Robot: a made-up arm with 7 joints.
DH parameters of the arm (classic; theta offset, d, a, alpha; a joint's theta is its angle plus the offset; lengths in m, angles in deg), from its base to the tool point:
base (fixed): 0 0 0 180
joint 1: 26.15 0 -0.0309 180
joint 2: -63.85 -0.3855 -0.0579 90
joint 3: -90 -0.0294 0.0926 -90
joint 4: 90 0.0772 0.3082 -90
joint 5: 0 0.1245 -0.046 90
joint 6: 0 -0.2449 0.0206 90
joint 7: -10.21 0 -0.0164 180
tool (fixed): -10.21 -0.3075 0 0
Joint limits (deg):
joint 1: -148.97..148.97
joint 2: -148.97..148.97
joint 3: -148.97..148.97
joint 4: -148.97..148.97
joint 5: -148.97..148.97
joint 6: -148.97..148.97
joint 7: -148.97..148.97
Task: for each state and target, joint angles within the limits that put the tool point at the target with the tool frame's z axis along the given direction. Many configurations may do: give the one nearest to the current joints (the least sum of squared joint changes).
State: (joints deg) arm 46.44 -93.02 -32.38 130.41 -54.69 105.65 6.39
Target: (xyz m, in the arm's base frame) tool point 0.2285 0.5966 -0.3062 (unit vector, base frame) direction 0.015 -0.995 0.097
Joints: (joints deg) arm 32.20 -69.81 -36.99 142.27 -16.37 123.33 6.13
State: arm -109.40 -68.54 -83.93 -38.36 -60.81 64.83 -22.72
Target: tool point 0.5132 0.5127 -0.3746 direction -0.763 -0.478 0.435
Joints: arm -99.57 -78.87 -86.99 -35.47 -26.98 110.45 -20.30
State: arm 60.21 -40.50 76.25 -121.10 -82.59 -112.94 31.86
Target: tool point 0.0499 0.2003 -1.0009 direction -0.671 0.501 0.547
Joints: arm 58.82 -29.22 31.75 -145.39 -66.77 -113.40 24.09
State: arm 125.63 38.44 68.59 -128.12 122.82 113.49 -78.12
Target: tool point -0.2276 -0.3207 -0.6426 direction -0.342 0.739 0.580
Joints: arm 121.79 57.73 37.53 -144.25 138.59 148.97 -87.61
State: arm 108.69 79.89 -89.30 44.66 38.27 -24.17 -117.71
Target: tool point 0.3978 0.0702 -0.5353 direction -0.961 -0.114 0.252
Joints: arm 127.62 65.89 -128.12 42.39 81.66 -49.65 -126.53
